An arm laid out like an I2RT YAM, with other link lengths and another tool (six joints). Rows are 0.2 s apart.
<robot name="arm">
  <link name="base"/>
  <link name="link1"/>
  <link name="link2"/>
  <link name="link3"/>
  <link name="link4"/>
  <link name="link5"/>
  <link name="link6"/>
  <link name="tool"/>
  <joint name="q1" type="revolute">
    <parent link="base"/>
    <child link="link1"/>
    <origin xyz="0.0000 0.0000 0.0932" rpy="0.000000 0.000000 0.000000"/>
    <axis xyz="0 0 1"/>
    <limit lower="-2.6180" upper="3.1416"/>
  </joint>
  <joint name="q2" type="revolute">
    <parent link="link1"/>
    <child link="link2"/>
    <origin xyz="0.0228 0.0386 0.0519" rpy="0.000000 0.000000 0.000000"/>
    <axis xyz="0 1 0"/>
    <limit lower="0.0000" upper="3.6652"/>
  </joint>
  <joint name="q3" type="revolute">
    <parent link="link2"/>
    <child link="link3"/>
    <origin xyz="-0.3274 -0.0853 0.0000" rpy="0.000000 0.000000 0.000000"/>
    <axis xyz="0 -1 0"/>
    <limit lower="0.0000" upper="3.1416"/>
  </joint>
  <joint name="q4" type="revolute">
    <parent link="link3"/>
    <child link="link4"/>
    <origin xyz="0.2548 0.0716 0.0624" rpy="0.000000 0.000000 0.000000"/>
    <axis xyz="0 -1 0"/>
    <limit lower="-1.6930" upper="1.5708"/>
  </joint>
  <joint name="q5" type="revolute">
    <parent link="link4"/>
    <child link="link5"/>
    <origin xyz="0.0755 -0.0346 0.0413" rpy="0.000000 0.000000 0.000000"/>
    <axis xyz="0 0 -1"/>
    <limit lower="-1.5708" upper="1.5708"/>
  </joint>
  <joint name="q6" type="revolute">
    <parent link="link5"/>
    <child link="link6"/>
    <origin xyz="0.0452 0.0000 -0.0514" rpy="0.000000 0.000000 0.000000"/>
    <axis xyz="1 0 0"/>
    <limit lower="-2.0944" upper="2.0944"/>
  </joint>
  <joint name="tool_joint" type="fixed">
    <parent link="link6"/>
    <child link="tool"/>
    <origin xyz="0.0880 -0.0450 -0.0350" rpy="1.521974 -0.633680 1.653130"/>
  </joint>
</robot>
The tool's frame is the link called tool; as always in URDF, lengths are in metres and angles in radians.
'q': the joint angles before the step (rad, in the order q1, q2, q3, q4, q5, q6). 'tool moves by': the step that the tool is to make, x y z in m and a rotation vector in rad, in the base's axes. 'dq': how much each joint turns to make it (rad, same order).
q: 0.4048 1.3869 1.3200 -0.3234 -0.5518 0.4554
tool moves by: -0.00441 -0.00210 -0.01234 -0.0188 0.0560 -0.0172
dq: 0.0034 0.0044 -0.0107 -0.0361 0.0169 0.0149
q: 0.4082 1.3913 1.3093 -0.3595 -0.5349 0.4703
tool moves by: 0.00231 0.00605 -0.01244 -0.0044 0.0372 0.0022
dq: 0.0113 0.0250 -0.0108 0.0081 0.0034 0.0160
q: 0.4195 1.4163 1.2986 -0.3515 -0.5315 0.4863
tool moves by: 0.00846 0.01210 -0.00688 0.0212 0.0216 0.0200
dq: 0.0094 0.0422 0.0069 0.0367 -0.0222 0.0238
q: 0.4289 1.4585 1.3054 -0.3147 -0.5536 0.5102
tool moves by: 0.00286 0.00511 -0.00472 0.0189 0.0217 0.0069
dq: 0.0005 0.0179 -0.0041 0.0230 -0.0175 0.0243
